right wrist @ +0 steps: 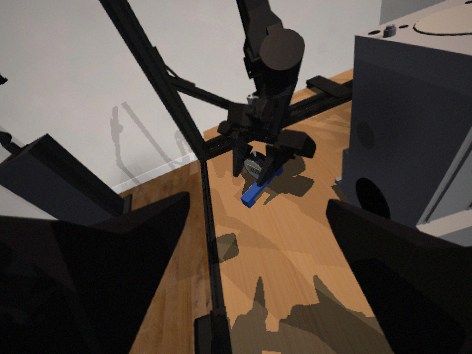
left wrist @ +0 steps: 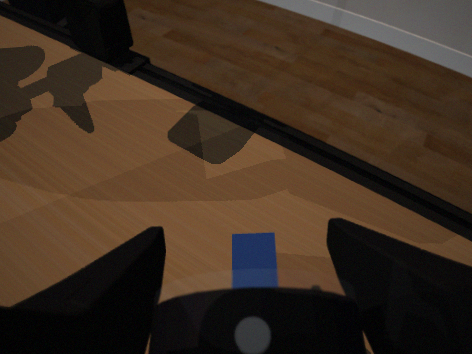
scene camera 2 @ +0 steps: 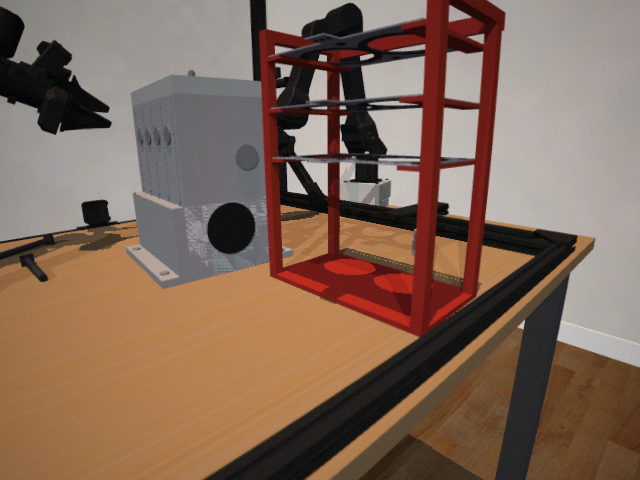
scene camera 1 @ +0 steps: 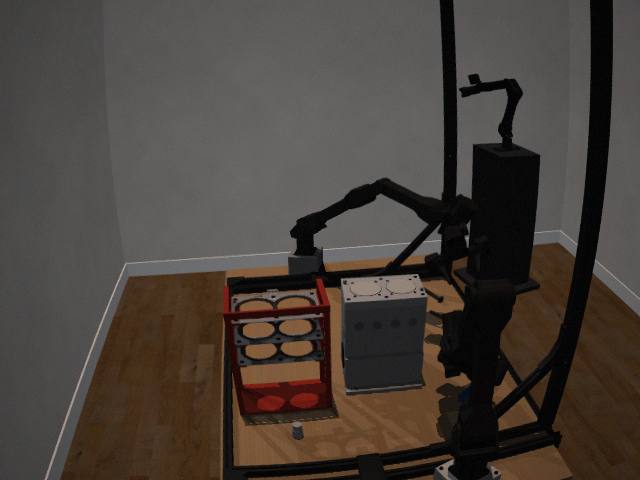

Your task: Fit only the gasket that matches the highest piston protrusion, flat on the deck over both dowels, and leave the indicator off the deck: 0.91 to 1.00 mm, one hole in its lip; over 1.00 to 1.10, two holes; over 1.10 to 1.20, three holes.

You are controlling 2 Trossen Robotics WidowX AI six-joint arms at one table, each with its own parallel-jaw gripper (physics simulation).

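Frame: origin at the left arm's base, x ahead, y down, z left, level; metres.
Seen in the pictures: left gripper, fingertip midpoint: (right wrist: 246,181) (left wrist: 247,235); right gripper, fingertip midpoint: (right wrist: 258,202) (scene camera 2: 109,117) (scene camera 1: 464,279); left arm's base, link origin: (scene camera 2: 366,181) (scene camera 1: 468,471); right arm's base, link origin: (scene camera 1: 305,251).
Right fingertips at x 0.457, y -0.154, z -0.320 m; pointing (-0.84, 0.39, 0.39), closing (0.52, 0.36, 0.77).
Observation:
Offsets run from my right fingertips to a thing's middle. "pt": to the spot under its first point. Level surfaces: height alone.
My left gripper (left wrist: 247,235) (right wrist: 246,181) is shut on the dial indicator @(dx -0.189, dy +0.165, dz +0.087 m) (left wrist: 210,320) (right wrist: 254,167). Its blue bar @(pt dx -0.181, dy +0.193, dz +0.041 m) (left wrist: 254,255) (right wrist: 257,195) is low over or on the table; the dial reading is not legible. My right gripper (scene camera 2: 109,116) (right wrist: 258,202) is open and empty, beside the engine block @(dx +0.029, dy +0.090, dz +0.235 m) (scene camera 1: 383,330) (scene camera 2: 217,124) (right wrist: 415,125). No gasket lies on its deck @(dy -0.028 m) (scene camera 1: 383,287). A dowel @(pt dx -0.028, dy -0.032, dz +0.162 m) (right wrist: 390,31) stands up there. Three gaskets lie flat, stacked apart, in the red rack @(dx +0.040, dy +0.071, dz +0.501 m) (scene camera 1: 279,312) (scene camera 2: 436,155): top @(pt dx +0.095, dy -0.044, dz +0.484 m) (scene camera 1: 272,295), middle (scene camera 1: 279,339), lowest @(dx +0.053, dy +0.066, dz +0.497 m) (scene camera 1: 281,359). Their lip holes cannot be counted.
A small grey cylinder @(dx -0.108, dy +0.197, dz +0.532 m) (scene camera 1: 297,430) stands in front of the rack. The rack stands left of the block in scene camera 1. Black rails (scene camera 2: 361,372) edge the table, with uprights (scene camera 1: 449,103) at the right. A dark pedestal (scene camera 1: 504,217) bearing a small arm stands behind.

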